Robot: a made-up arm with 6 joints.
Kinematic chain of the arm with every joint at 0, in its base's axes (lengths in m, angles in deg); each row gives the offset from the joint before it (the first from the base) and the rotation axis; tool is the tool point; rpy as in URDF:
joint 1: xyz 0 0 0.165 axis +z
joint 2: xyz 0 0 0 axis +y
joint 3: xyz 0.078 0 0.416 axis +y
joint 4: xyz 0.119 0 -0.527 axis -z
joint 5: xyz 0 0 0 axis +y
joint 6: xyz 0.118 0 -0.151 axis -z
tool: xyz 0 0 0 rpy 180 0 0
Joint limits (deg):
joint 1: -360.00..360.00
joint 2: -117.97..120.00
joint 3: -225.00..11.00
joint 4: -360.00..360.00
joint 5: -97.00..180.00
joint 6: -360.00..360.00
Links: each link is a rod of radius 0.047 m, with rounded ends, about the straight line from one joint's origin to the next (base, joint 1, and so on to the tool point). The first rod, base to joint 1, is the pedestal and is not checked.
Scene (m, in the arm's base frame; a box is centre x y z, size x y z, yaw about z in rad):
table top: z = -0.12
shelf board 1: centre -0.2 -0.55 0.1 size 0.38 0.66 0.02 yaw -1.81
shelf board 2: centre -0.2 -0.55 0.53 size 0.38 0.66 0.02 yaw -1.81
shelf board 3: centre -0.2 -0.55 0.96 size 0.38 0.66 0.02 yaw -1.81
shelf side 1: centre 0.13 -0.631 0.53 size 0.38 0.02 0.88 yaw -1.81
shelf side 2: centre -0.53 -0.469 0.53 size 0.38 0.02 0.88 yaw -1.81
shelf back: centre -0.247 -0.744 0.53 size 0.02 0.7 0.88 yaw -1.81
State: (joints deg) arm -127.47 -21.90 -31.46 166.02 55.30 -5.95
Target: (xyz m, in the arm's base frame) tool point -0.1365 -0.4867 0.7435
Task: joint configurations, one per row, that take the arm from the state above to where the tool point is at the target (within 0.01 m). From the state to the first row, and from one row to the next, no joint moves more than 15 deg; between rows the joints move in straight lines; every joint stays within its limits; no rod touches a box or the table.
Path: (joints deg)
1: -131.65 -34.81 -25.55 165.79 45.05 -5.95
2: -135.83 -47.73 -19.64 165.57 34.81 -5.95
3: -140.00 -60.64 -13.73 165.34 24.56 -5.95
4: -144.18 -73.55 -7.82 165.12 14.32 -5.95
5: -134.03 -75.56 -15.74 165.11 29.07 -5.95
6: -123.88 -77.56 -23.65 165.10 43.82 -5.95
7: -113.73 -79.57 -31.57 165.08 58.57 -5.95
8: -111.87 -65.70 -38.61 164.65 59.81 -5.95
9: -110.02 -51.84 -45.64 164.22 61.04 -5.95
10: -108.16 -37.97 -52.68 163.79 62.28 -5.95

